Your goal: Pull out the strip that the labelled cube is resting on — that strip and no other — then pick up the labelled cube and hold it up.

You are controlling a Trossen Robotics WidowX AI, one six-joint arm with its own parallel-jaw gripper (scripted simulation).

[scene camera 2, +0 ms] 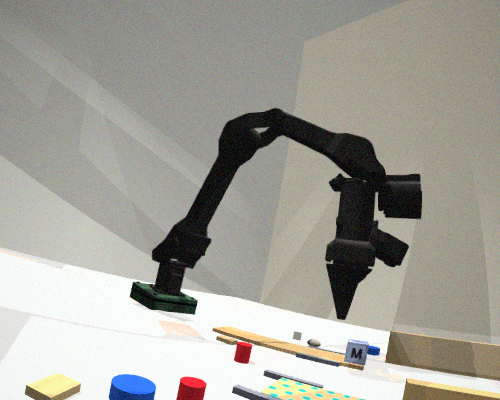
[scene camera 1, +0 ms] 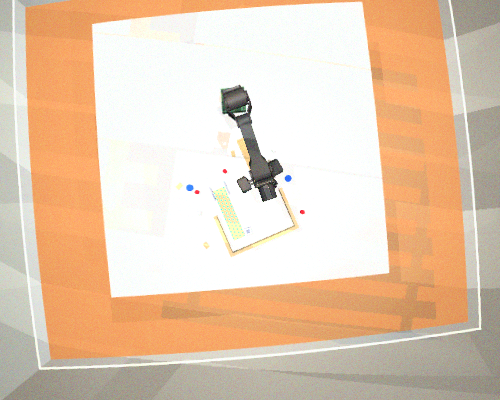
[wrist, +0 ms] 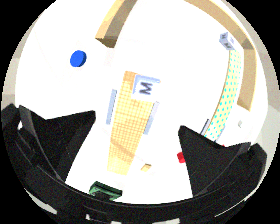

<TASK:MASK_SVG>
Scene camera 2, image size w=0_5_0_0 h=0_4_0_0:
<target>my gripper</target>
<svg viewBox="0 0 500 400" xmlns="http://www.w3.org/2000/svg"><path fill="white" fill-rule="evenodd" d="M362 211L339 213L336 217L335 240L327 244L325 260L329 262L333 260L333 264L326 263L333 293L334 306L337 312L336 316L339 320L346 319L357 285L371 273L373 269L369 267L375 265L375 258L377 257L380 261L384 261L385 265L394 268L402 264L402 260L409 247L405 242L400 241L387 232L379 230L379 221L375 221L374 216Z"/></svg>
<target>tan gridded strip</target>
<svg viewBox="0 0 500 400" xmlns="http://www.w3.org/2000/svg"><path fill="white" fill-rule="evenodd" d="M212 330L234 339L296 356L297 352L310 356L340 361L339 366L364 370L363 365L344 362L344 354L341 355L339 353L279 341L230 326L213 327Z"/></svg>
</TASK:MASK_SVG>
